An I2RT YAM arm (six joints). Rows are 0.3 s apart.
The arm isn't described. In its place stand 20 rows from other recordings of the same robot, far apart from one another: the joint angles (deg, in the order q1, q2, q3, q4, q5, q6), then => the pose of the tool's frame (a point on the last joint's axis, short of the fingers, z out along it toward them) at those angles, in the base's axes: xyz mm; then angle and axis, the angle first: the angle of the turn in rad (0 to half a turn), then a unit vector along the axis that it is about.
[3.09, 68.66, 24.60, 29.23, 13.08, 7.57] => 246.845, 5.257, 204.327, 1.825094, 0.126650, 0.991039, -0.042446
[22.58, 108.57, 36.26, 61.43, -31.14, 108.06] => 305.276, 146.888, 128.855, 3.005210, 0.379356, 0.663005, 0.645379
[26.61, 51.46, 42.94, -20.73, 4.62, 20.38] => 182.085, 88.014, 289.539, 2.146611, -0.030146, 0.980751, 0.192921
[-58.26, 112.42, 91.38, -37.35, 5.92, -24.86] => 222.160, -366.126, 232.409, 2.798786, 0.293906, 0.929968, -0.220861
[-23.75, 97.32, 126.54, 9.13, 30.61, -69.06] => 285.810, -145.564, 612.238, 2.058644, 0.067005, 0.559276, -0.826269
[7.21, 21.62, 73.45, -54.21, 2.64, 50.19] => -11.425, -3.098, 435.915, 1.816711, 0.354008, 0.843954, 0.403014
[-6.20, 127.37, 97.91, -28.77, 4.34, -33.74] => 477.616, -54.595, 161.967, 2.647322, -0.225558, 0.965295, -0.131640
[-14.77, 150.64, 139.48, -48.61, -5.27, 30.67] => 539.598, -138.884, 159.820, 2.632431, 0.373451, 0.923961, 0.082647
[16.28, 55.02, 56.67, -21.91, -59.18, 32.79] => 181.829, 84.952, 364.899, 2.565594, -0.184547, 0.778660, 0.599692
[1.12, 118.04, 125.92, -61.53, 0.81, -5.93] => 443.448, 8.166, 351.265, 2.508353, -0.059155, 0.998031, -0.020834
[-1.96, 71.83, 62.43, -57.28, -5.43, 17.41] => 232.487, -4.585, 283.017, 2.751506, 0.158136, 0.984601, 0.074518
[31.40, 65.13, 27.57, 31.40, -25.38, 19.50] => 201.436, 140.835, 239.841, 2.051906, -0.258675, 0.826440, 0.500084
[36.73, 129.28, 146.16, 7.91, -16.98, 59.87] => 396.319, 308.702, 491.711, 2.106256, -0.017209, 0.629540, 0.776778
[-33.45, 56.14, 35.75, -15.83, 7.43, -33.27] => 174.048, -120.499, 239.024, 2.436717, 0.032714, 0.948240, -0.315866
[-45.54, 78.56, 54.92, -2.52, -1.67, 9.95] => 221.017, -223.741, 280.666, 2.077809, 0.450521, 0.875684, -0.173804
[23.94, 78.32, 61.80, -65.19, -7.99, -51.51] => 212.094, 99.579, 251.780, 2.968204, -0.615082, 0.786845, 0.050494
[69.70, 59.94, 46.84, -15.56, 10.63, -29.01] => 87.903, 218.706, 292.631, 2.085342, -0.716687, 0.687348, 0.117949
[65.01, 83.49, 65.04, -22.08, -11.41, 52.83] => 130.591, 296.853, 284.413, 2.865500, -0.138557, 0.902830, 0.407063
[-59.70, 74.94, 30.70, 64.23, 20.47, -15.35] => 125.307, -239.114, 277.190, 1.911010, 0.425969, 0.572898, -0.700241
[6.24, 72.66, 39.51, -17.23, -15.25, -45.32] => 245.853, 36.302, 198.306, 2.408671, -0.477778, 0.878462, 0.005675
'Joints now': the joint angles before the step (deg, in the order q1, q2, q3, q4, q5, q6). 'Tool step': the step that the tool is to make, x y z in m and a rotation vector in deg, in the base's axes. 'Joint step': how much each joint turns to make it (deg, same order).
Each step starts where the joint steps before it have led.
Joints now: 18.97 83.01 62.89 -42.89 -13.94 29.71
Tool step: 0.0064 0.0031 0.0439 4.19 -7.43 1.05
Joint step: -0.06 -1.69 6.62 0.04 -1.90 -0.15
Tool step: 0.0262 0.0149 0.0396 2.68 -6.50 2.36
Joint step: 0.86 4.95 11.58 0.12 -1.23 -0.98
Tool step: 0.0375 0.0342 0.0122 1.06 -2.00 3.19
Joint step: 2.97 10.14 12.52 -0.13 -0.34 0.02
